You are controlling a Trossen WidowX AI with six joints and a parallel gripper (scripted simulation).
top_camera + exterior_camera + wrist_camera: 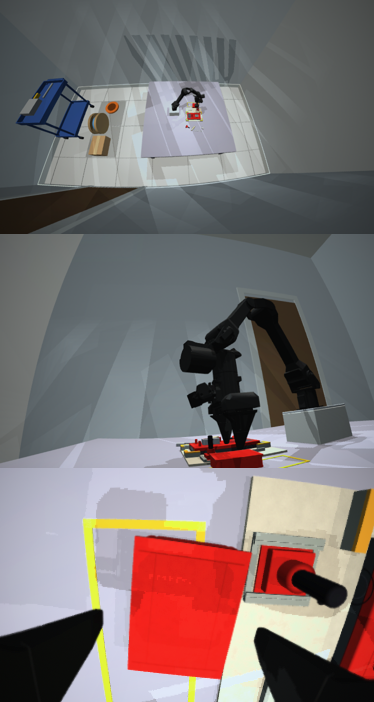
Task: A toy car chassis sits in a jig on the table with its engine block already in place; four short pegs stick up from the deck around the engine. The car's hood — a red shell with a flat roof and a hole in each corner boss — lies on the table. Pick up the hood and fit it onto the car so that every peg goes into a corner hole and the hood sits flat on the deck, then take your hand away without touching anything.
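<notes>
The red hood is 30 mm below my gripper tip. Round my gripper tip: white wheel 30 mm ahead, 210 mm to the left, 30 mm below.
</notes>
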